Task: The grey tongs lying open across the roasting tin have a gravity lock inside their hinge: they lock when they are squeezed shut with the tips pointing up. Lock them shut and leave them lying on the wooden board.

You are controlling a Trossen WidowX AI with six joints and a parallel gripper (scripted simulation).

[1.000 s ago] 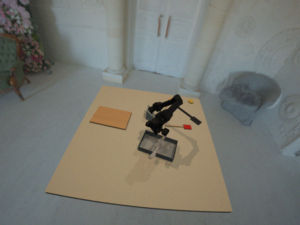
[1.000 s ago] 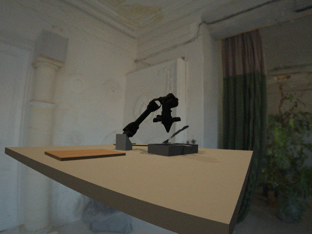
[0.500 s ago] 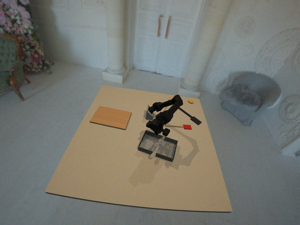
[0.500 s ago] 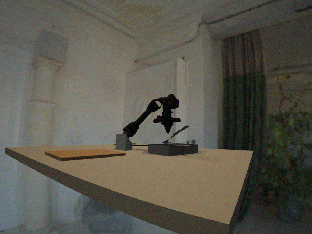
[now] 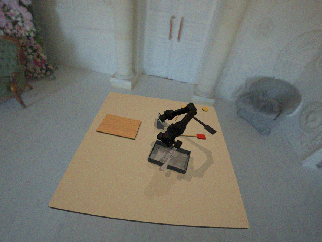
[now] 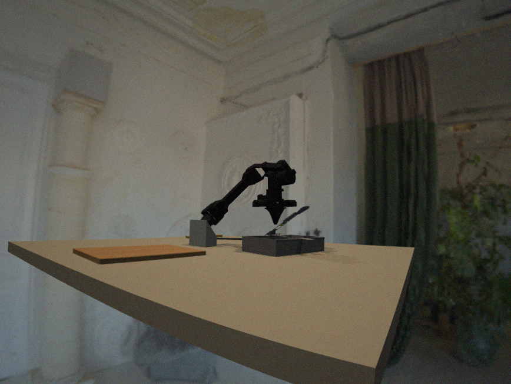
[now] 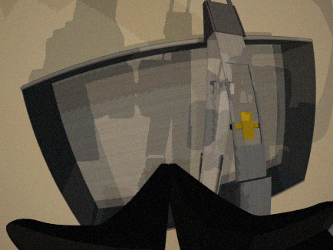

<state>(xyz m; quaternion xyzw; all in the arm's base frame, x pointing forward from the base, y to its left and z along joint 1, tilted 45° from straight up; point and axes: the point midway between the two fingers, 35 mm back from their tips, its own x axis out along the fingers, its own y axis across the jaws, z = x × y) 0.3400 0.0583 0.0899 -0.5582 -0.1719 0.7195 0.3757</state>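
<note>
My gripper tip is now 30 mm short of the roasting tin, 30 mm to the right of it and 80 mm above it. From my gripper tip the other things lie so: black spatula (460 mm behind, 350 mm to the left, 110 mm below); red spatula (270 mm behind, 240 mm to the left, 100 mm below); wooden board (200 mm behind, 470 mm to the right, 100 mm below).
</note>
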